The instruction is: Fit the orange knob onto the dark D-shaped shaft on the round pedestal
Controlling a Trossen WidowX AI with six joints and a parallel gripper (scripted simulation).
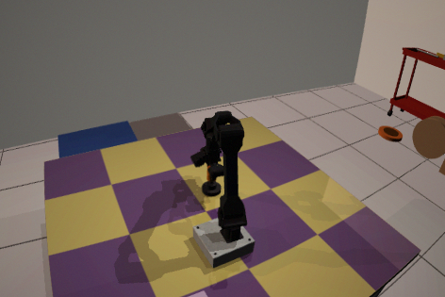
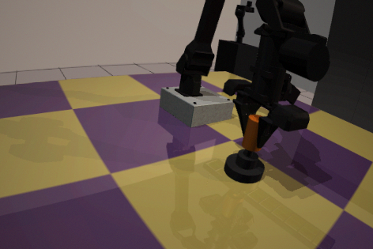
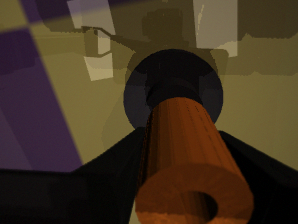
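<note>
Right now the orange knob is 20 mm above my gripper tip. The rest, counted from my gripper tip: dark round pedestal: 40 mm below.
</note>
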